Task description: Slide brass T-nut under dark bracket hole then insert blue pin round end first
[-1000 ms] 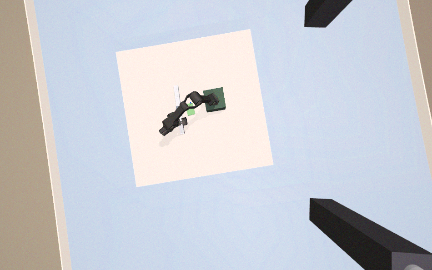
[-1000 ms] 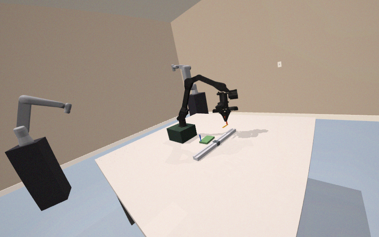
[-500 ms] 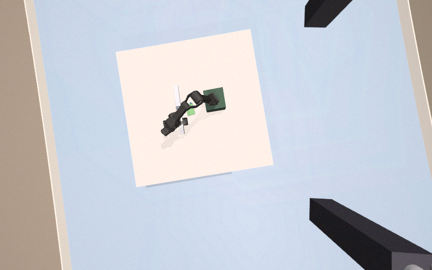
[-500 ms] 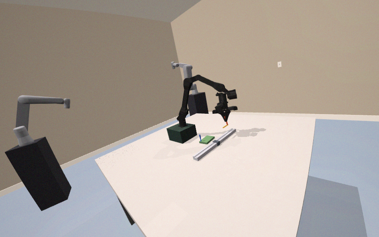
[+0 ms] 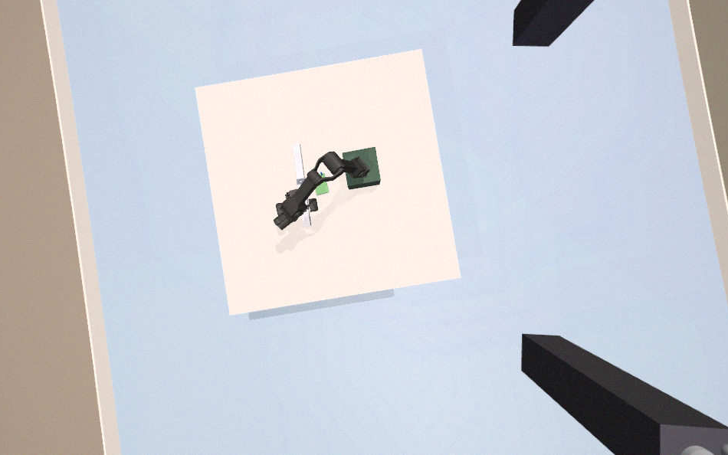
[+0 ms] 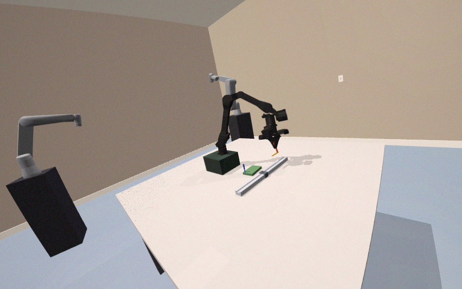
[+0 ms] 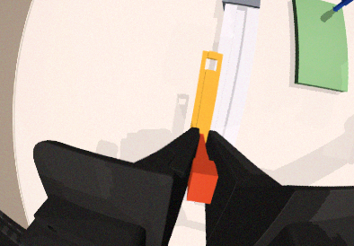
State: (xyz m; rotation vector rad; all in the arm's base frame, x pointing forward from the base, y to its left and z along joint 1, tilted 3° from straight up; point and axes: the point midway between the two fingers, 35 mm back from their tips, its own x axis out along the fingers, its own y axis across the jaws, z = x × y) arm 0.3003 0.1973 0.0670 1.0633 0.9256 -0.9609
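My gripper tip is 2 cm to the left of the brass T-nut. From my gripper tip the other things lie so: aluminum rail: 14 cm to the right, 10 cm below, 2 cm ahead; then blue pin: 19 cm to the right, 9 cm below, 9 cm behind; then green tray: 16 cm to the right, 11 cm below, 9 cm behind.
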